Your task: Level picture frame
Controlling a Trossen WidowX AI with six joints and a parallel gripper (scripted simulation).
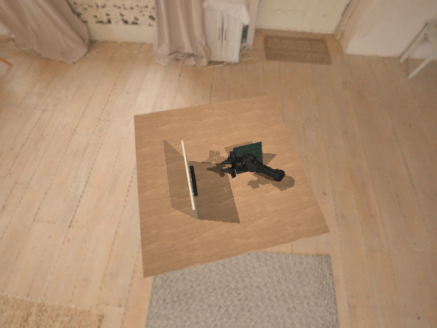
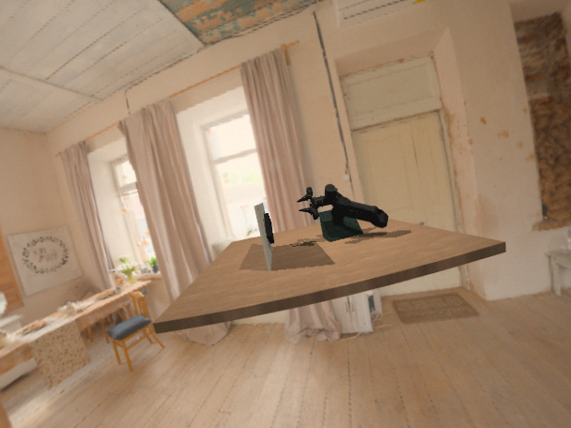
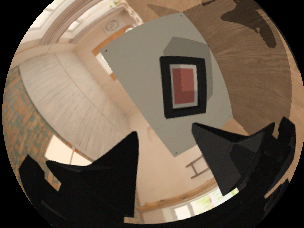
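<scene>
Now: gripper tip 19 cm short of the picture frame, 9 cm above it and 4 cm to the right of it. Round my gripper tip: wall panel: 20 cm ahead, 10 cm below, 4 cm to the left.
</scene>
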